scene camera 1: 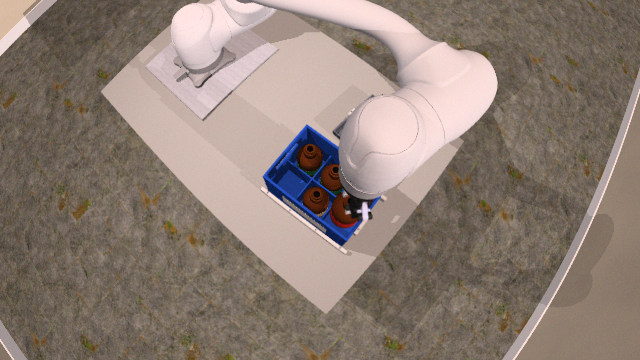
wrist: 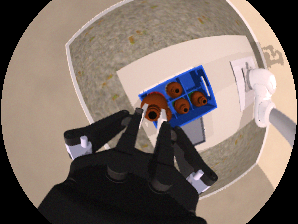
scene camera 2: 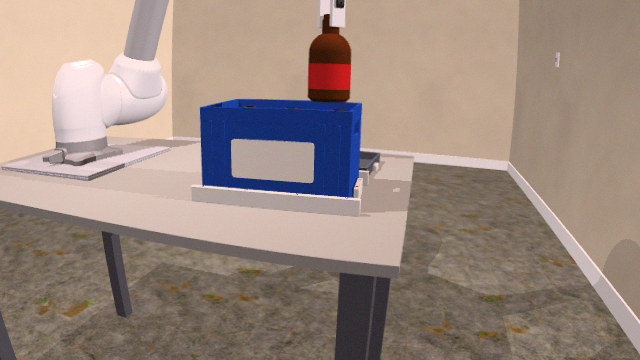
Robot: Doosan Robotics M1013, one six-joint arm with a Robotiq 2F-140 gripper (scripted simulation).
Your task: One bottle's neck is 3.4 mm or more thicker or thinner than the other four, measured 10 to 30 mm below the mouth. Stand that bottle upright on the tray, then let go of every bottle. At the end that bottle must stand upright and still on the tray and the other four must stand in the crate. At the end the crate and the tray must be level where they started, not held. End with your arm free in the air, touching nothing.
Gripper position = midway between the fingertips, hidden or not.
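Observation:
The wrist view shows the gripper (wrist: 153, 112), while scene camera 2 shows a bottle (scene camera 2: 329, 71).

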